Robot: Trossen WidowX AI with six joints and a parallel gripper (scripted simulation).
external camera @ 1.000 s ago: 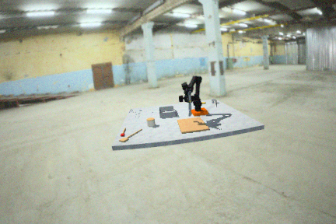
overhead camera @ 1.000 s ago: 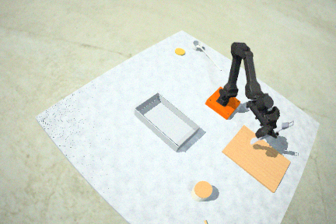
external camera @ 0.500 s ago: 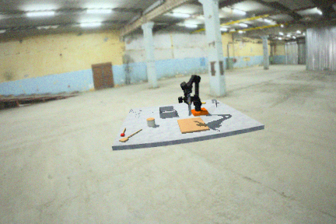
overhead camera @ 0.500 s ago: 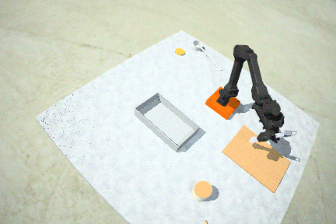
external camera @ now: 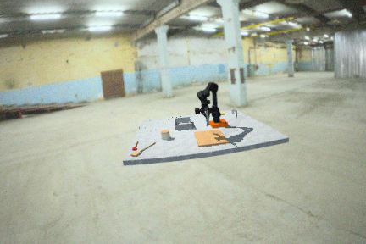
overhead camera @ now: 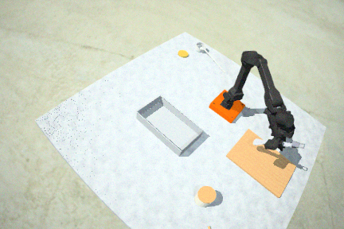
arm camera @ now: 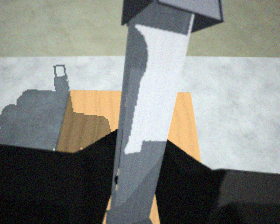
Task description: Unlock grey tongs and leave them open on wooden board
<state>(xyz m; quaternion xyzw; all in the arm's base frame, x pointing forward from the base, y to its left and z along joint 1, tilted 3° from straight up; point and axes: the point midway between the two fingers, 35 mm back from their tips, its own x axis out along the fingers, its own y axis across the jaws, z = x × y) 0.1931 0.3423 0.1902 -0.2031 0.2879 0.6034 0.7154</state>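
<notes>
The wooden board is 2 cm behind my gripper tip, 3 cm to the right of it and 18 cm below it. The rest, counted from my gripper tip: round tub (35 cm ahead, 19 cm to the right, 15 cm below); roasting tin (13 cm ahead, 54 cm to the right, 16 cm below); orange disc (44 cm behind, 83 cm to the right, 18 cm below).
</notes>
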